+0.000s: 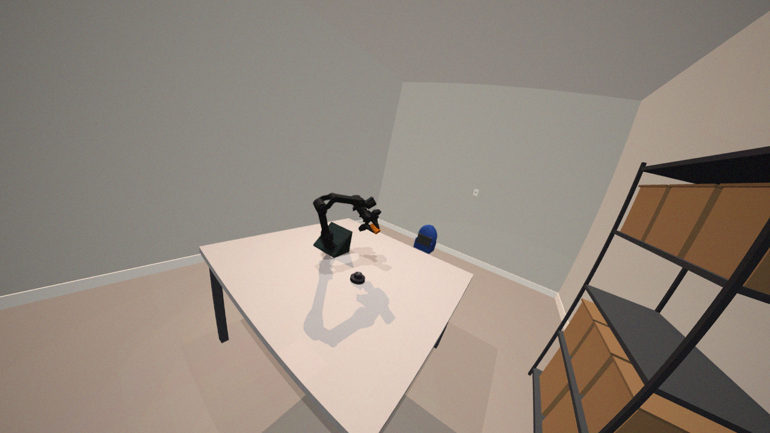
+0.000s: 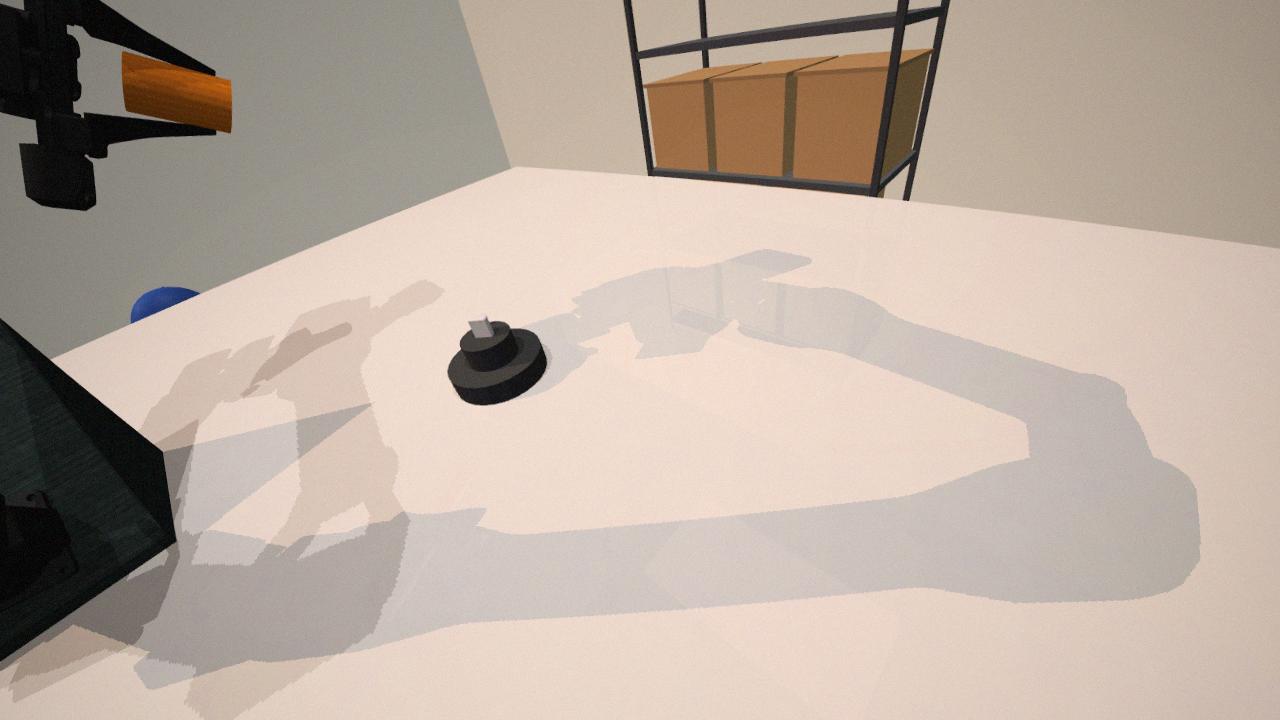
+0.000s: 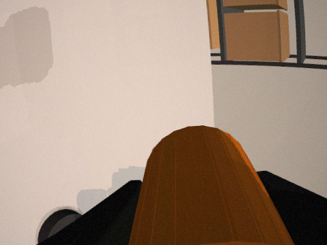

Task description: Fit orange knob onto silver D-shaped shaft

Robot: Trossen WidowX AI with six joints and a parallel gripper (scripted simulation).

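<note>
The orange knob lies 3 cm behind my gripper tip and 2 cm above it. From my gripper tip the other things lie so: round black pedestal (7 cm ahead, 19 cm to the right, 21 cm below).
</note>
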